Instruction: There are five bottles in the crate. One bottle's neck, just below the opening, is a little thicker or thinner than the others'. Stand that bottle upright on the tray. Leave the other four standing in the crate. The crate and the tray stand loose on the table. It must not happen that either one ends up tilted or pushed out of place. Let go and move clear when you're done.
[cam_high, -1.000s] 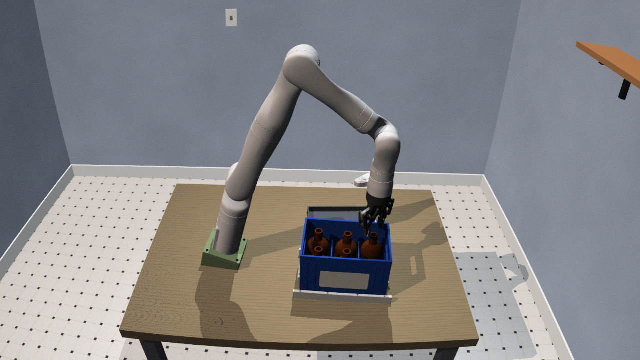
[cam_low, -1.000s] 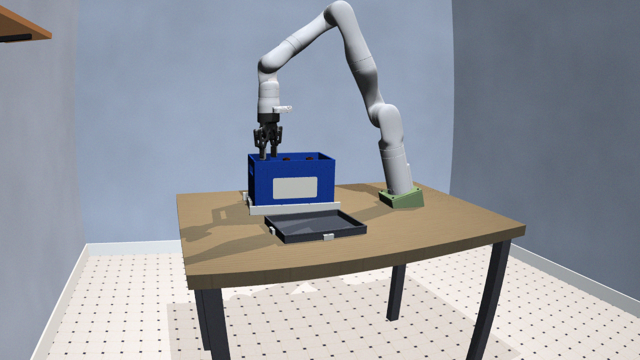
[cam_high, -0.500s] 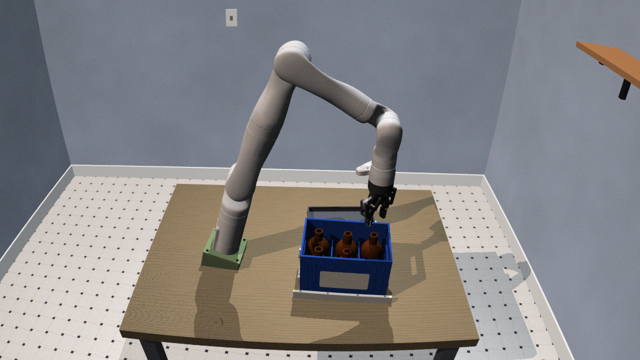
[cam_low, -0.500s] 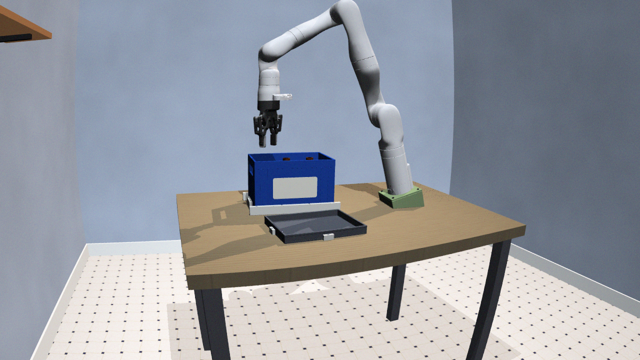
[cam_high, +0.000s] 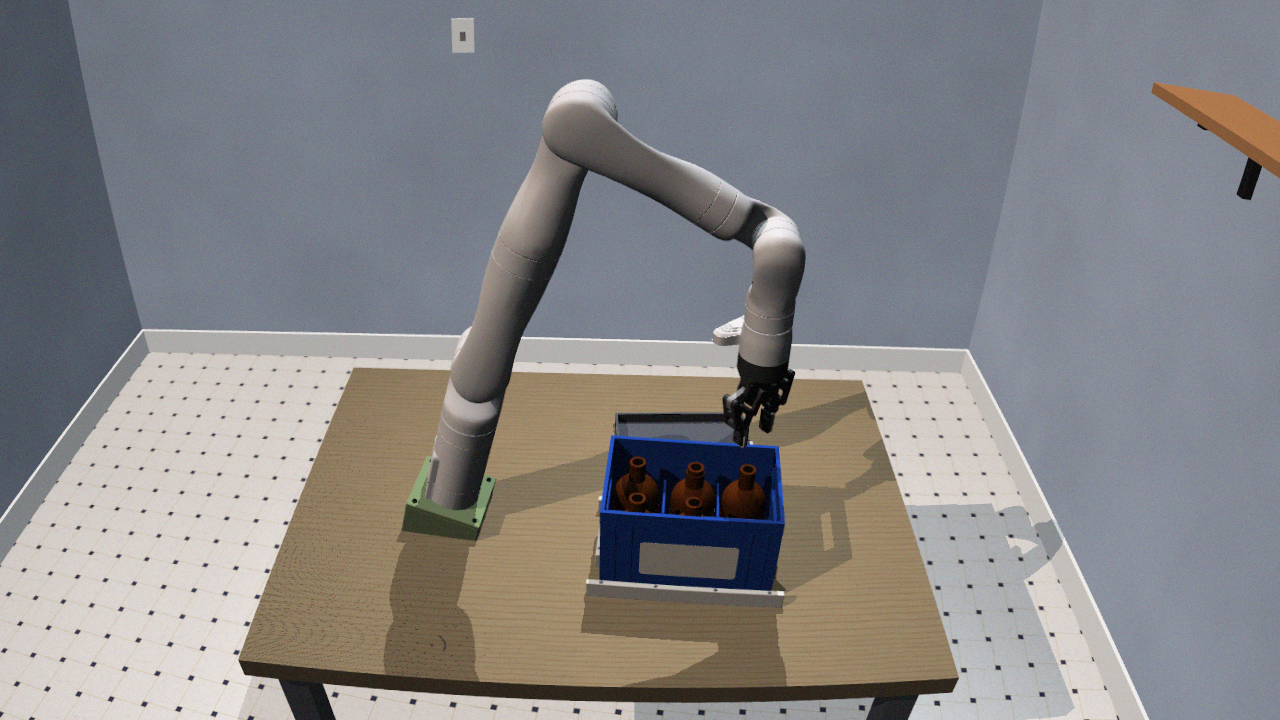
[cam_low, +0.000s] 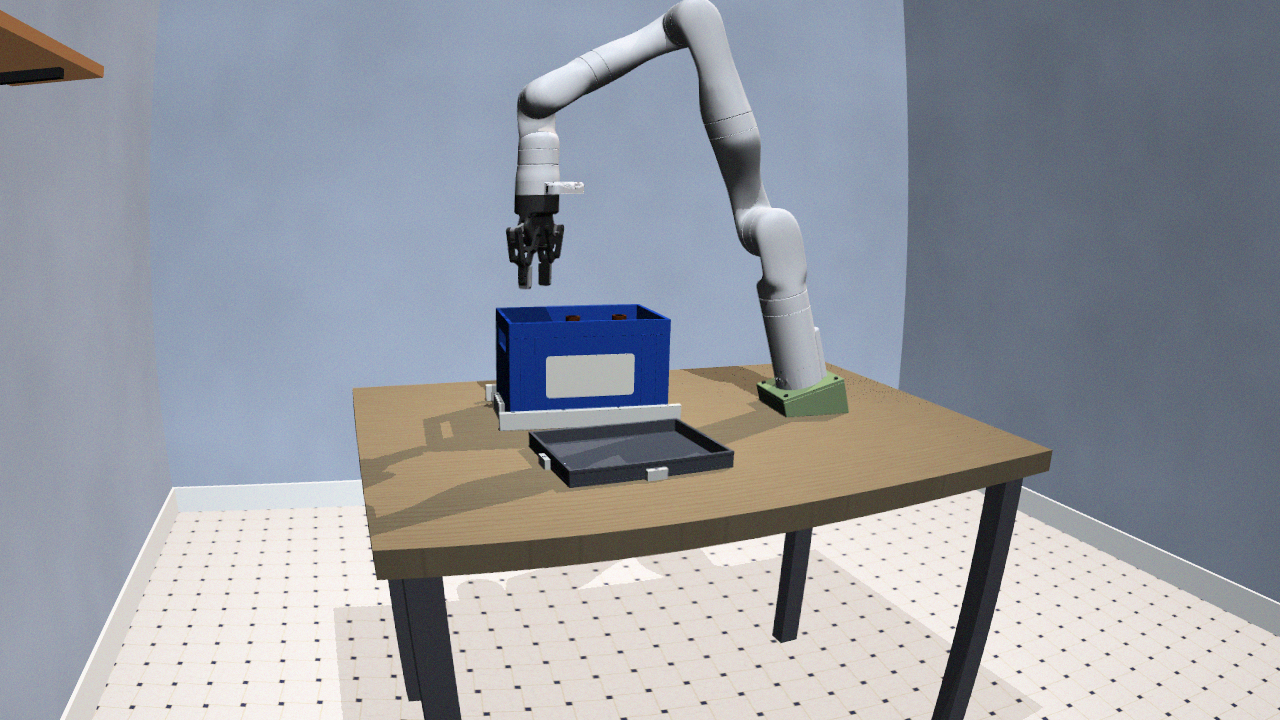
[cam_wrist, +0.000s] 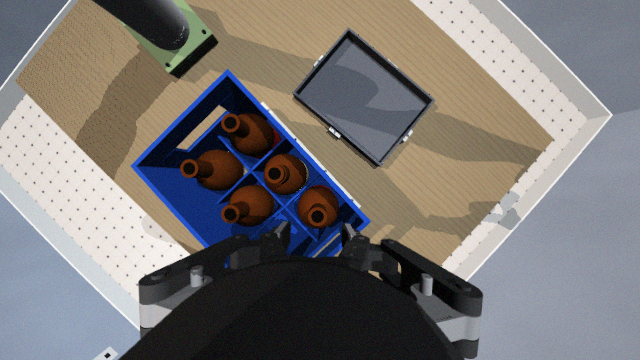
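My gripper is now 9 cm past the blue crate, 3 cm to the left of it and 16 cm above it. From my hand the other things lie so: dark grey tray: 6 cm behind, 24 cm to the left, 23 cm below.
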